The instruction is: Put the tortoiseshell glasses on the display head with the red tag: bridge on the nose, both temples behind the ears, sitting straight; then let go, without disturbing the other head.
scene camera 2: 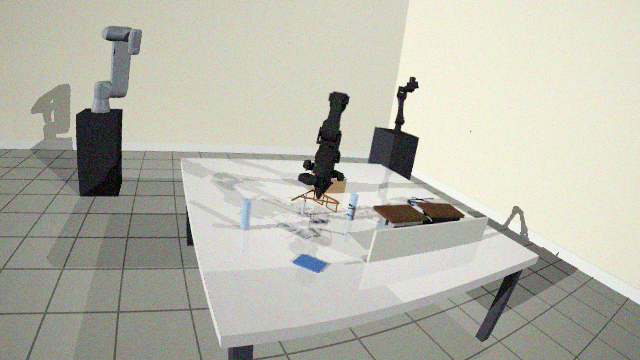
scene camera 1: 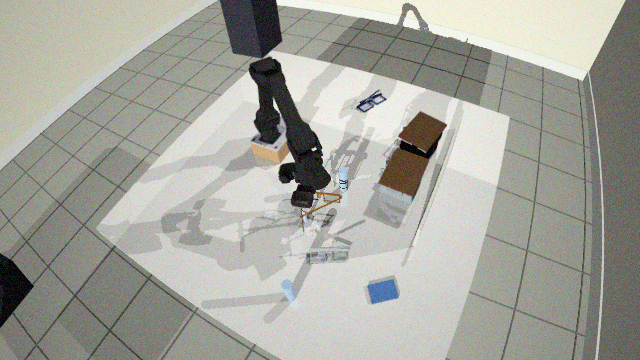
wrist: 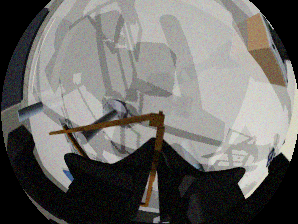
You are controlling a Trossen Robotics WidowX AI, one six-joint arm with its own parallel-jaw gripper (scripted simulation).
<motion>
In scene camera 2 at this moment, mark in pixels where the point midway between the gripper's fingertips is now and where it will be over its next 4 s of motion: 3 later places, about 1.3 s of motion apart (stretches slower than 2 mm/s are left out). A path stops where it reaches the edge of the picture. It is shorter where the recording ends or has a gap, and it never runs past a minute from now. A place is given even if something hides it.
The gripper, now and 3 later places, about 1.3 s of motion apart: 318, 198; 323, 200; 306, 182; 305, 193
</motion>
